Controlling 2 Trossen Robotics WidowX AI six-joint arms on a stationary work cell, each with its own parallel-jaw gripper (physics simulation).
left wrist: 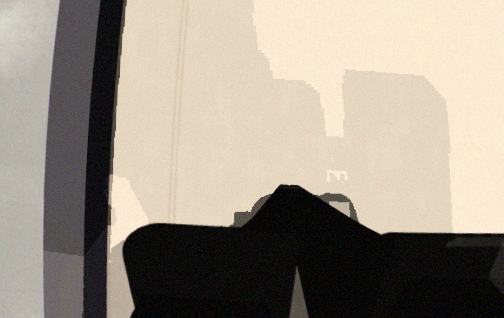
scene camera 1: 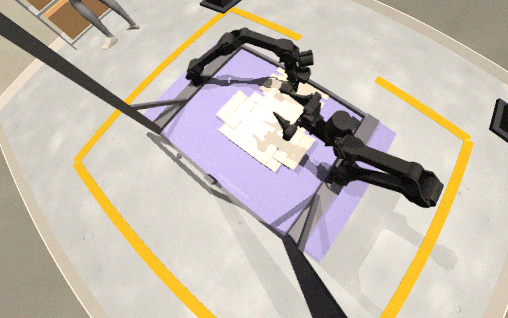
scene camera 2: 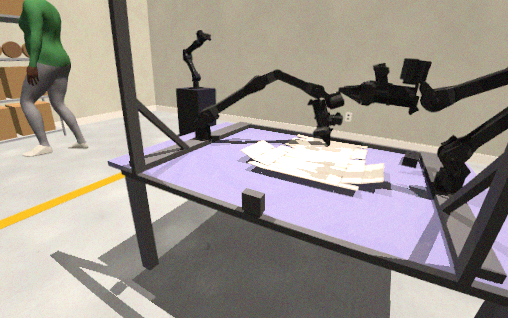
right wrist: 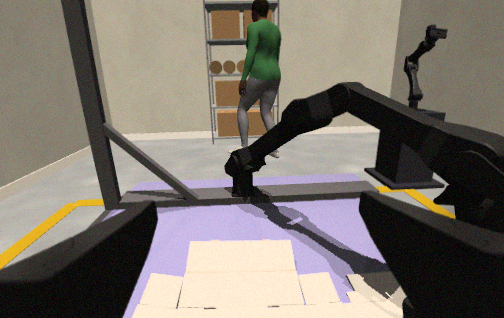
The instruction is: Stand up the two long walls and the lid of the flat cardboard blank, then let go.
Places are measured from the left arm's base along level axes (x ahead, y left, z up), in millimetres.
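Where they show: left gripper, fingertip midpoint: (left wrist: 287,194) (scene camera 1: 296,91) (scene camera 2: 329,145); right gripper, fingertip midpoint: (scene camera 1: 281,102) (scene camera 2: 341,88) (right wrist: 259,205); left arm's base, link origin: (scene camera 1: 197,81) (scene camera 2: 202,138) (right wrist: 243,191); right arm's base, link origin: (scene camera 1: 337,176) (scene camera 2: 446,189).
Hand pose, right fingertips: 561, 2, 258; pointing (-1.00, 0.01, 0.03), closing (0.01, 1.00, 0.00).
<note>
Each offset is from my right fingertips to the top centre of the thing, as dx, dy, dz. Level surfaces: height alone.
The cream cardboard blank (scene camera 1: 250,122) (scene camera 2: 305,162) (left wrist: 210,125) (right wrist: 240,290) lies spread out nearly flat mid-table, some small flaps tilted slightly up at its ends. No long wall or lid stands upright. My left gripper (scene camera 1: 285,86) (scene camera 2: 326,142) (left wrist: 287,194) is shut and empty, pointing down at the blank's far part, beside a double crease in the left wrist view; whether its tips touch cannot be told. My right gripper (scene camera 1: 283,104) (scene camera 2: 345,93) (right wrist: 259,205) is open and empty, held level well above the blank. The blank's near part is cut off in the right wrist view.
The purple table top {dz -277} (scene camera 1: 200,120) (scene camera 2: 200,167) (right wrist: 175,225) has a dark frame. A dark block {-104, -371, -220} (scene camera 2: 253,202) sits at its front edge, another dark block {+274, +252, -242} (scene camera 2: 411,159) at the back. Slanted braces and posts stand at the corners. A person (scene camera 2: 45,65) (right wrist: 262,52) stands beyond the table.
</note>
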